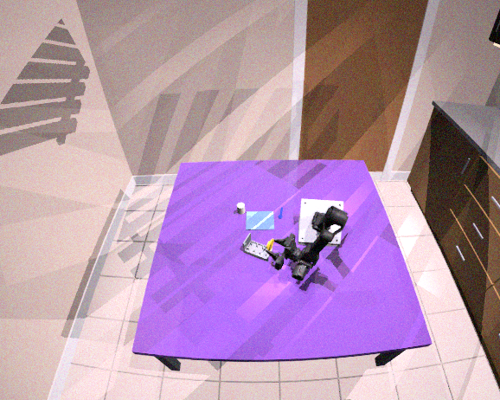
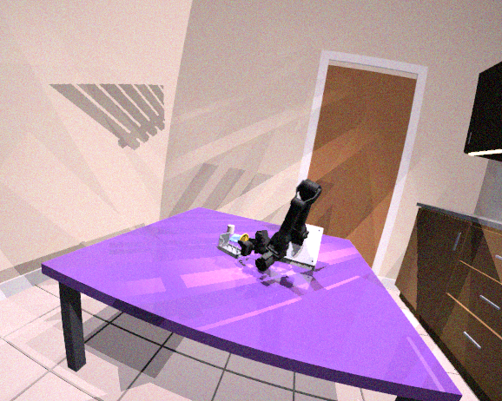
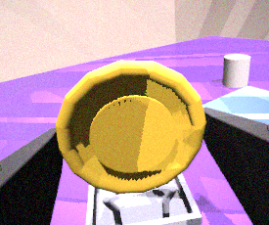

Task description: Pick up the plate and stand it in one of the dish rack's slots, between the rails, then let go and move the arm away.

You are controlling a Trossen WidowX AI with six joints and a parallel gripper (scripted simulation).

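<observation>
Now: gripper tip 5 cm short of the grey dish rack, 2 cm to the left of it and 7 cm above it. The rest, counted from my gripper tip: yellow plate: 1 cm behind; then blue utensil: 3 cm behind, 28 cm to the right, 9 cm below; then light blue mat: 8 cm ahead, 22 cm to the right, 9 cm below.
</observation>
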